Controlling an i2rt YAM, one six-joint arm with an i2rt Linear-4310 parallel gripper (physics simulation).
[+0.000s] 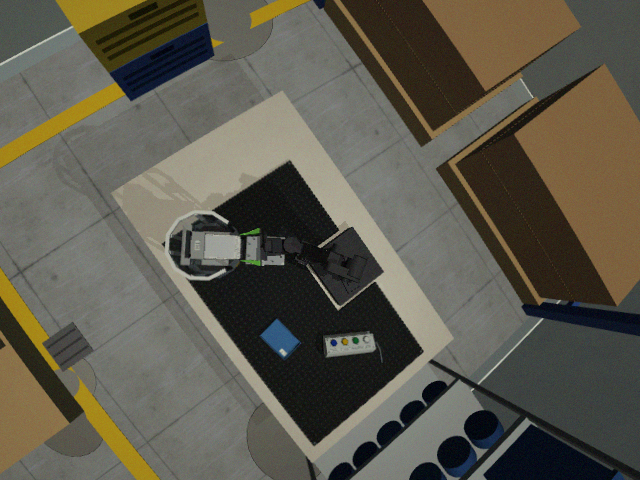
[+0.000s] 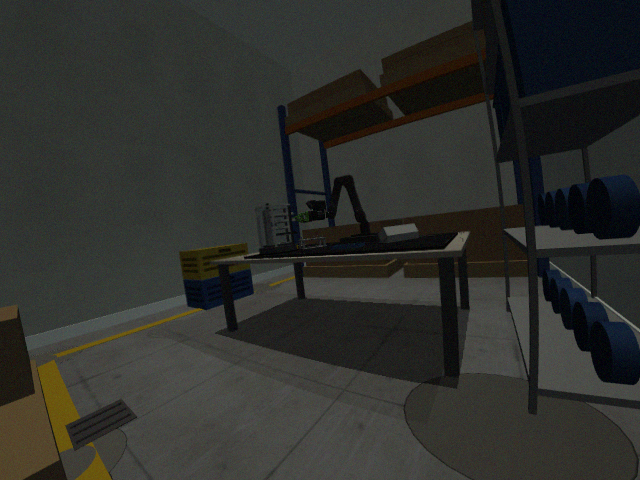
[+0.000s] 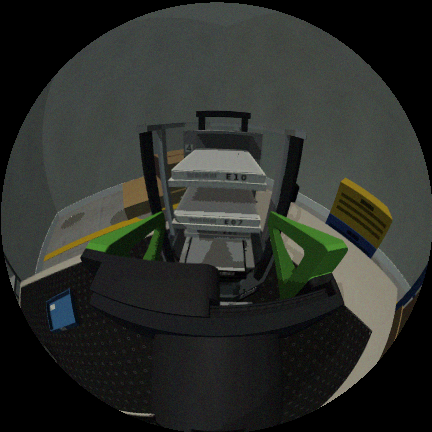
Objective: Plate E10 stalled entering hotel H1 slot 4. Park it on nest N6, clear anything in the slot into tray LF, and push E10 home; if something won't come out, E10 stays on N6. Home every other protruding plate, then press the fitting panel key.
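Places are measured from the arm's base along level axes (x left, y ahead, z down), in centimetres.
Where they show: gripper, between the fingertips: [image 1: 240, 247] [image 2: 294, 218] [image 3: 216, 217]; arm's base, origin of its link: [image 2: 365, 235].
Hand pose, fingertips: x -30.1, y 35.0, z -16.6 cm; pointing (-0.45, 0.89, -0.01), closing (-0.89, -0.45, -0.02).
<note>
Things, the pixels of their top centre, and the offset from my fingertips. Level surfaces: height alone.
- Plate E10, centre of its top: [image 3: 219, 155] [image 1: 218, 246] dy +6.5, dx -3.7, dz -3.8 cm
- hotel H1, centre of its top: [image 3: 224, 108] [image 1: 200, 243] [image 2: 273, 203] dy +10.6, dx -6.4, dz -10.5 cm
- Plate E07, centre of its top: [image 3: 218, 188] dy +5.8, dx -3.3, dz +0.3 cm
- darker plate, centre of its top: [image 3: 216, 237] dy +5.6, dx -3.1, dz +8.4 cm
- blue tray, centre of its top: [image 3: 57, 310] [image 1: 280, 339] [image 2: 347, 244] dy +4.4, dx +42.3, dz +18.6 cm
- panel, centre of its top: [image 1: 352, 347] [image 2: 397, 225] dy -20.6, dx +59.9, dz +12.0 cm
- black mat, height of its surface: dz +20.4 cm
- low clear frame, centre of its top: [image 1: 265, 250] [image 2: 311, 236] dy -8.3, dx +5.0, dz +12.8 cm
- table's, height of its surface: dz +21.6 cm
Plate E10 [image 3: 218, 162] [image 1: 222, 246] lies flat at the top of hotel H1 [image 3: 146, 167] [image 2: 264, 227], by the number 4, its label edge facing me. Plate E07 [image 3: 217, 219] lies below it, with another plate edge just under that. A darker plate [image 3: 212, 252] sits lower and appears to stick out towards me. My gripper [image 3: 216, 217] [image 1: 242, 249] [image 2: 297, 217] is open and empty, in front of the hotel, its fingers spread to either side below E10. A blue tray [image 1: 279, 336] [image 3: 63, 311] lies on the mat, its label unreadable. Nest N6 cannot be made out for certain.
A panel [image 1: 349, 351] [image 2: 398, 233] with blue, yellow, green and white keys stands on the black mat [image 1: 310, 392]. A low clear frame [image 2: 312, 241] stands before the hotel. The arm's base [image 1: 340, 299] is at the table's [image 1: 273, 124] far edge.
</note>
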